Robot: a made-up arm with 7 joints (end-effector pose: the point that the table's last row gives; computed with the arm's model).
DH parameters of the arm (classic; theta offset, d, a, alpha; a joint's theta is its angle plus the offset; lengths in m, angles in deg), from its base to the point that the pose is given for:
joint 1: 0 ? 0.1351 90
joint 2: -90 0.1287 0.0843 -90
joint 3: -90 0.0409 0.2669 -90
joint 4: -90 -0.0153 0.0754 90
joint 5: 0 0.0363 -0.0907 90
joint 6: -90 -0.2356 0.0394 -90
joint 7: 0 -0.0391 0.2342 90
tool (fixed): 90 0.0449 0 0
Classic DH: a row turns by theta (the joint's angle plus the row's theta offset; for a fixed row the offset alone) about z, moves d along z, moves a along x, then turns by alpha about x.
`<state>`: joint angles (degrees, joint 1 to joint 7).
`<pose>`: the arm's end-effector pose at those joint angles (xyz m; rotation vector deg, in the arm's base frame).
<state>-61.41 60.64 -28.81 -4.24 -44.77 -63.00 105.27</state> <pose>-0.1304 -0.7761 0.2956 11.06 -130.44 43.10</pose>
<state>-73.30 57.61 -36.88 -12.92 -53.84 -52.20 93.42</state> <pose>-0.3069 -0.7173 0.3206 -8.14 -108.19 25.55</pose>
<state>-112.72 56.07 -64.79 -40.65 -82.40 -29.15 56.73</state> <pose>-0.5585 -0.3125 0.4707 -51.41 -41.01 -19.23</pose>
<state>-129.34 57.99 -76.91 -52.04 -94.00 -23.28 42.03</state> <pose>-0.5353 -0.1640 0.4886 -59.57 -16.88 -33.34</pose>
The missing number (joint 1, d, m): 0.1617
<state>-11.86 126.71 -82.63 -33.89 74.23 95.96 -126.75</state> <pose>-0.0597 0.0520 0.0130 -147.07 -0.01 -0.72</pose>
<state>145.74 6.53 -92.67 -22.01 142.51 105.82 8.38</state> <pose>0.0754 -0.0082 0.3282 -68.90 78.61 61.45</pose>
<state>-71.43 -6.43 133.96 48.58 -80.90 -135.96 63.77</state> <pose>0.5522 -0.4446 -0.1607 12.44 -13.17 55.20</pose>
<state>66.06 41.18 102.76 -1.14 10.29 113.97 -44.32</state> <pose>0.2276 0.3942 0.0903 -111.19 107.57 -65.53</pose>
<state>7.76 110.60 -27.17 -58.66 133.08 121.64 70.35</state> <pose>-0.0865 -0.4411 -0.1419 64.78 87.08 29.58</pose>
